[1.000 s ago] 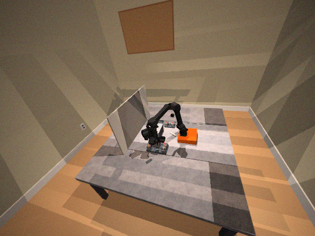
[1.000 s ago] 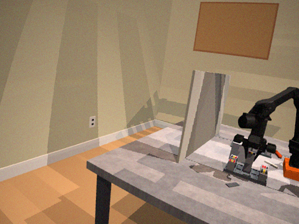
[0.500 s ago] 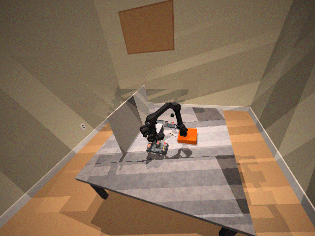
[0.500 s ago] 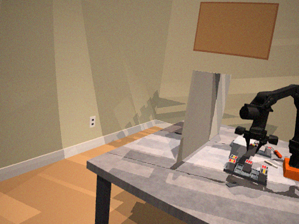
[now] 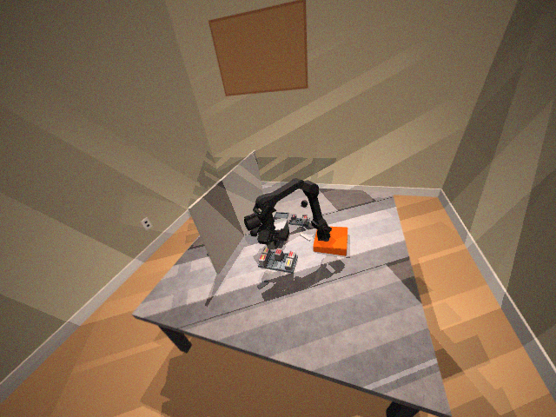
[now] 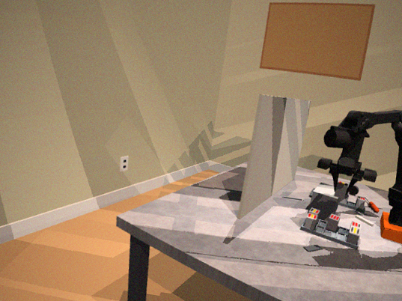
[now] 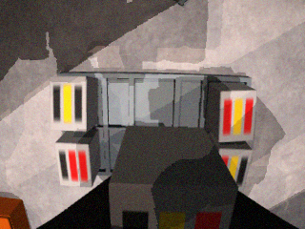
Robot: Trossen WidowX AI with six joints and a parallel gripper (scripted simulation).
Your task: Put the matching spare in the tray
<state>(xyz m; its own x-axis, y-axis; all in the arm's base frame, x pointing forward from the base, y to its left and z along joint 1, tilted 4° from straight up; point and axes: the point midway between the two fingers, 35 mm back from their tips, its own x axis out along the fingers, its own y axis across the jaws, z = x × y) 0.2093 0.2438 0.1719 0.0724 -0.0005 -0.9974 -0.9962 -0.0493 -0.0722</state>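
My gripper tip is now 12 cm short of the grey tray, 41 cm to the left of it and 16 cm above it. The rest, counted from my gripper tip: small dark flat piece: 2 cm ahead, 13 cm to the left, 17 cm below; then grey mounted unit: 7 cm ahead, 21 cm to the right, 12 cm below; then tall grey panel: 31 cm ahead, 21 cm to the right, 6 cm above.
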